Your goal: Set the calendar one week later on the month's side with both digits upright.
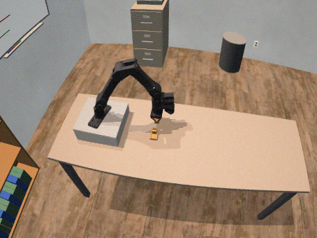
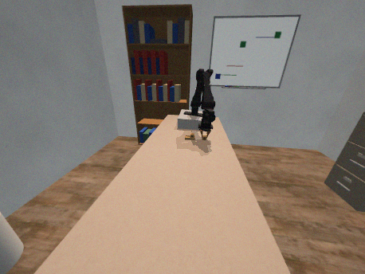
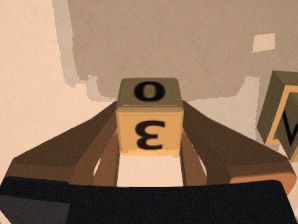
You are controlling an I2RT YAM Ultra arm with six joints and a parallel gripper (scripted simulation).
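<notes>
The wooden digit cube is right at my hand. From my hand the other things lie so: calendar tray 11 cm to the right, 2 cm ahead, 1 cm below.
</notes>
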